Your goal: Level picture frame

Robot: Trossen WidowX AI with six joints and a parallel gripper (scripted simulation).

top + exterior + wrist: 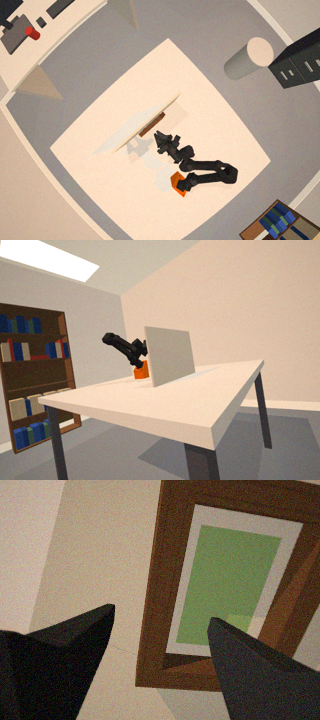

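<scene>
My gripper tip is now 50 mm short of the picture frame, 20 mm to the left of it and 50 mm above it. From my gripper tip the other things lie so: upright wall panel: 60 mm ahead, 10 mm to the right, 60 mm below.
</scene>
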